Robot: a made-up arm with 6 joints.
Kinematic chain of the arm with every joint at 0, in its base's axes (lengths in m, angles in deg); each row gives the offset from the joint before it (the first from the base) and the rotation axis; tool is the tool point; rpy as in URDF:
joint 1: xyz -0.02 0 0.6 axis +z
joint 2: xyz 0 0.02 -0.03 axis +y
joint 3: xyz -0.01 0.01 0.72 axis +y
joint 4: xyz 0 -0.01 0.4 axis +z
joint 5: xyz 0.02 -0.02 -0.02 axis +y
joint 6: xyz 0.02 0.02 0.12 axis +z
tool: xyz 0.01 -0.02 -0.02 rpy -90 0 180
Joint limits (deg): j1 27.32..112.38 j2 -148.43..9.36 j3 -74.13..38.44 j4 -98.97..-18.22 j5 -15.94..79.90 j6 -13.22..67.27
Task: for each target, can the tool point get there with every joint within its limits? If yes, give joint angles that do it. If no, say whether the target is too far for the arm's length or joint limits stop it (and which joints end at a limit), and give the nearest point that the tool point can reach.
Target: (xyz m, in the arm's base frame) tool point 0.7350 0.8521 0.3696
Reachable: no: joint limits stop it (at a limit: joint 2, joint 3, joint 4, joint 6) | nearest point 0.2827 0.3416 1.4349 | short by 1.265 m
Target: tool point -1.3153 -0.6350 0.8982
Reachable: no: too far | nearest point -1.0723 -0.5312 0.8382 | short by 0.271 m
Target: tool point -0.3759 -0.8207 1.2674
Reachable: yes | joints 63.61 -55.76 -3.02 -25.62 55.40 24.96
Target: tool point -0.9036 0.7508 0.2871
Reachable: no: joint limits stop it (at a limit: joint 1, joint 3, joint 4, joint 5, joint 6) | nearest point -0.7397 -0.3640 0.0520 | short by 1.151 m
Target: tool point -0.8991 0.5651 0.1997
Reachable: no: joint limits stop it (at a limit: joint 1, joint 3, joint 4, joint 5, joint 6) | nearest point -0.7176 -0.3526 0.0152 | short by 0.954 m
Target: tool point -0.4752 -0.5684 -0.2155
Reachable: yes | joints 46.82 -117.80 -59.72 -43.12 30.81 49.91
